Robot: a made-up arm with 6 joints.
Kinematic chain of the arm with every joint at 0, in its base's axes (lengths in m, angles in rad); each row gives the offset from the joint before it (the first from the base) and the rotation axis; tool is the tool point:
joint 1: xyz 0 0 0.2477 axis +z
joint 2: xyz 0 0 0 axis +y
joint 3: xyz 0 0 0.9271 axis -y
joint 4: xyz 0 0 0 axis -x
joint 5: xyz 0.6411 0 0 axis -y
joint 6: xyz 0 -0.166 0 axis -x
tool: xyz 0 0 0
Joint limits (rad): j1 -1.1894..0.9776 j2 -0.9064..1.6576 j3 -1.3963..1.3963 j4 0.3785..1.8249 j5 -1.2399..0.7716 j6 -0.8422..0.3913
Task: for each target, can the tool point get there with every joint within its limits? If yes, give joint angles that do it. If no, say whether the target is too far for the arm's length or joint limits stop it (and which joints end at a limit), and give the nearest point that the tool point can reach.
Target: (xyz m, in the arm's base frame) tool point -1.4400 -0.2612 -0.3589
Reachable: no: joint limits stop it (at a limit: joint 1, joint 2, joint 4) | nearest point -0.0194 -0.3660 -0.0882 | short by 1.450 m
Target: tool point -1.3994 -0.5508 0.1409
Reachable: no: joint limits stop it (at a limit: joint 2, joint 3) | nearest point -1.1928 -0.4695 1.1853 | short by 1.068 m
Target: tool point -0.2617 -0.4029 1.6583
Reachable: yes | joints 0.7900 -0.6125 0.6562 0.9416 0.3793 -0.2916
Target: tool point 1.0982 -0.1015 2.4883
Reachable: no: too far | nearest point 0.6989 -0.0646 1.6737 | short by 0.908 m
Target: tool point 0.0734 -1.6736 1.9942
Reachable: no: too far | nearest point 0.2490 -1.0352 1.4117 | short by 0.882 m
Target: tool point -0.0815 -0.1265 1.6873
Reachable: yes | joints 0.1220 -0.4135 0.5361 0.8002 -0.4279 -0.5726
